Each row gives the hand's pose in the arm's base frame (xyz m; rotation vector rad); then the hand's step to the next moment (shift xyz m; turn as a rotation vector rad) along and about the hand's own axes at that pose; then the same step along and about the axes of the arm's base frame.
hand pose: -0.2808 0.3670 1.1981 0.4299 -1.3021 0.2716
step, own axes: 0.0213 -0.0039 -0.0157 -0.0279 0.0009 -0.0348
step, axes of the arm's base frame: 0.0206 0.0027 0.0168 0.0228 0.0178 -0.0339
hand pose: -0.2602 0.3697 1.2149 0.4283 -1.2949 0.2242
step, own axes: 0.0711 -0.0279 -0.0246 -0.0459 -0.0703 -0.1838
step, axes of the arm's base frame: 0.0515 -0.0200 0.0581 0.1772 0.0188 -0.0952
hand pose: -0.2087 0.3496 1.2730 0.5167 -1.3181 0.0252
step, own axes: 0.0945 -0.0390 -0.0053 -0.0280 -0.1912 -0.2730
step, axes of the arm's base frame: 0.0420 -0.0581 0.0731 0.3004 -0.0598 -0.1343
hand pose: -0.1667 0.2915 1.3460 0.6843 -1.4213 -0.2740
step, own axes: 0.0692 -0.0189 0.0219 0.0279 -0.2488 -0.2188
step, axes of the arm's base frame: -0.0060 -0.0596 0.0452 0.2697 -0.1509 -0.1226
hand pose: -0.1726 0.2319 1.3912 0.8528 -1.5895 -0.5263
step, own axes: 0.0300 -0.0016 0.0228 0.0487 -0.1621 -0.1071
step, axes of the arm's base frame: -0.0228 -0.0268 0.0134 0.1402 -0.1261 -0.0674
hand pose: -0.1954 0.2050 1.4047 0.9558 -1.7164 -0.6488
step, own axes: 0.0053 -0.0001 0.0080 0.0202 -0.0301 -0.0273
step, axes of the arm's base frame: -0.0084 -0.0047 0.0000 0.0312 -0.0327 -0.0043
